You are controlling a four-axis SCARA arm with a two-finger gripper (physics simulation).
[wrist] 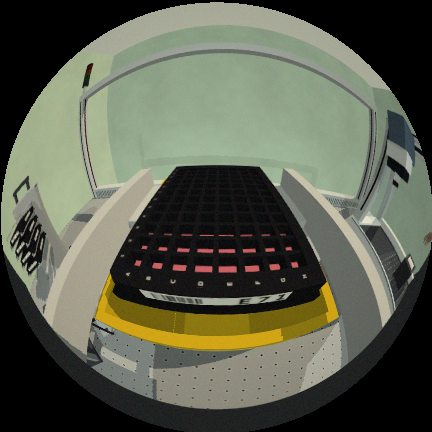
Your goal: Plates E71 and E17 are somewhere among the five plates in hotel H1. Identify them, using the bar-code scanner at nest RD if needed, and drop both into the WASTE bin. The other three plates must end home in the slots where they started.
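Frame: origin at the arm's base, x ahead, y left, z up, level; millimetres.
Where they show: gripper, fingertip midpoint: (216, 176).
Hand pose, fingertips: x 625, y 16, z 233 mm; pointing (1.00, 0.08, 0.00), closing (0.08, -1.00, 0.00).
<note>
Each offset is from my fingertips to the centre of the thing. "spot": to the spot under its first point. Level surfaces: height alone.
My gripper (216, 176) is shut on a black plate, with one pale finger along each side. The plate {24 mm back, 2 mm right, 9 mm down} (215, 287) is level, with red wells showing near its front edge. Its front label shows a bar code and reads E71. A yellow bin {22 mm back, 1 mm right, 121 mm down} (215, 342) is directly beneath the plate; its front rim and part of its inside show past the plate's front edge. The plate hides most of the bin's inside. No WASTE lettering shows on the bin in this view. Plate E17, the scanner and nest RD cannot be made out.
At the far left stands a pale rack {spot: 20 mm back, 464 mm left, 149 mm down} (56, 245) with several black, pale-labelled pieces; its name is unreadable. A perforated deck {220 mm down} (225, 375) lies in front of the bin. A blue and white device (400, 127) and a dark panel (382, 245) are at the right.
</note>
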